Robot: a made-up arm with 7 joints. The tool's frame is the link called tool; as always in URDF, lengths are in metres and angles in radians. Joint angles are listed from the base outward. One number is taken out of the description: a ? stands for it. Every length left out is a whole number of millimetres.
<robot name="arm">
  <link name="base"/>
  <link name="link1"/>
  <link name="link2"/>
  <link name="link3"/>
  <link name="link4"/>
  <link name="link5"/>
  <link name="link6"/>
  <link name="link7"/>
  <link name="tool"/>
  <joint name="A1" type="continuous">
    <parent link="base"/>
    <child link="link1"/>
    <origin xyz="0 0 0.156" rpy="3.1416 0 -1.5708"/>
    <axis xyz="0 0 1"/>
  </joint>
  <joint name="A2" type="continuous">
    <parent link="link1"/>
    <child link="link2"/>
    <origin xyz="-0.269 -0.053 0" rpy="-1.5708 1.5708 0"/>
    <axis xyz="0 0 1"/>
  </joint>
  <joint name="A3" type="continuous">
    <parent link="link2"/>
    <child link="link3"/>
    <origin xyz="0.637 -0.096 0" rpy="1.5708 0 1.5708"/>
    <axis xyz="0 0 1"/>
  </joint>
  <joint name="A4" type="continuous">
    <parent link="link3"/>
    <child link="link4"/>
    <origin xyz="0.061 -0.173 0" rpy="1.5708 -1.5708 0"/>
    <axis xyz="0 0 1"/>
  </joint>
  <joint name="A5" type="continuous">
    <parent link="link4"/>
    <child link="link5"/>
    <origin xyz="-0.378 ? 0" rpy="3.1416 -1.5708 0"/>
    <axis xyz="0 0 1"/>
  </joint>
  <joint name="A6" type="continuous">
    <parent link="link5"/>
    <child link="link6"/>
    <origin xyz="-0.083 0.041 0" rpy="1.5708 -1.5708 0"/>
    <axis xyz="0 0 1"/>
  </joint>
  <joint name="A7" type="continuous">
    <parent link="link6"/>
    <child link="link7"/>
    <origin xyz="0.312 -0.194 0" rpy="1.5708 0 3.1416"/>
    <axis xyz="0 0 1"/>
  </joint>
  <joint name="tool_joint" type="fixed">
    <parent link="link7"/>
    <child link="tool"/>
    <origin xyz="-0.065 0.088 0" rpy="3.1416 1.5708 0"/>
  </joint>
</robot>
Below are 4 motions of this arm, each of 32 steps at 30 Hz.
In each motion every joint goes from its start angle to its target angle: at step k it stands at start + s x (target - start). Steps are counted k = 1, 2, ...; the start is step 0. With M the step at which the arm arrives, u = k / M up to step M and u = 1 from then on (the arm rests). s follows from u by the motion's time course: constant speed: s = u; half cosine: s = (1 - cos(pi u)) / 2; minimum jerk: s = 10 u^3 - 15 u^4 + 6 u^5.
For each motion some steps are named. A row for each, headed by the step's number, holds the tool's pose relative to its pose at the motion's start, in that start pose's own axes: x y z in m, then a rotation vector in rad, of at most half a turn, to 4 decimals.
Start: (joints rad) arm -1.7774 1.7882 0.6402 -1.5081 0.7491 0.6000 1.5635
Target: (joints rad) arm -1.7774 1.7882 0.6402 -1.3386 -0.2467 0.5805 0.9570
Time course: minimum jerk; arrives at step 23
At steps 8, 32:
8: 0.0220 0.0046 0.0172 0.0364 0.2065 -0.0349
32: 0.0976 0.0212 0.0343 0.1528 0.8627 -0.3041

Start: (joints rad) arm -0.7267 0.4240 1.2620 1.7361 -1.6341 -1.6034 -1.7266
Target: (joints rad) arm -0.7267 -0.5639 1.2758 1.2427 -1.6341 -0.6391 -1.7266
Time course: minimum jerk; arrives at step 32
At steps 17, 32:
17: -0.2691 0.1823 0.2163 -0.5230 0.2066 0.6058
32: -0.5016 0.3039 0.3139 -0.8546 0.6552 0.9569

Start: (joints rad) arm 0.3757 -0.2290 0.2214 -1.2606 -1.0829 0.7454 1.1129
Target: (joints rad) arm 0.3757 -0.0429 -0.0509 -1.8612 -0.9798 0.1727 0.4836
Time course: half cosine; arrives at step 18
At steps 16, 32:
16: 0.1855 0.1206 -0.0498 0.1026 -0.2491 0.2698
32: 0.1928 0.1233 -0.0505 0.1023 -0.2519 0.2782

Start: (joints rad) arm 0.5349 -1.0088 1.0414 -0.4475 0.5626 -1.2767 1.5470
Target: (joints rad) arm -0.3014 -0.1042 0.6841 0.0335 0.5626 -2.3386 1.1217
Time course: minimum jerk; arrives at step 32
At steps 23, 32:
23: 0.1217 0.2996 0.5033 -0.3410 -0.2615 1.4182
32: 0.0621 0.3813 0.5394 -0.4677 -0.1511 1.6009

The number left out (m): -0.041
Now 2 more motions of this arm.
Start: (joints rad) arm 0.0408 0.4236 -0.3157 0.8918 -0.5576 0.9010 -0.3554
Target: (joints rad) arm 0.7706 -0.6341 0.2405 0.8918 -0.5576 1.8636 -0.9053
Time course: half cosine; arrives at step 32
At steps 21, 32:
21: 0.2653 -0.1848 0.0663 0.4192 -0.6555 -0.4057
32: 0.2571 -0.2924 0.1264 0.5473 -1.0321 -0.4641

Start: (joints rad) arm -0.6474 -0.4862 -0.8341 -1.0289 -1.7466 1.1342 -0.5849
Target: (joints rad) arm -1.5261 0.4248 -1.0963 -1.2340 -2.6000 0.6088 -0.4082
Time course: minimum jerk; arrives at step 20
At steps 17, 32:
17: 0.1884 -0.4511 0.1938 -0.2091 -0.4775 -1.5323
32: 0.1851 -0.4736 0.1942 -0.2023 -0.4693 -1.5880

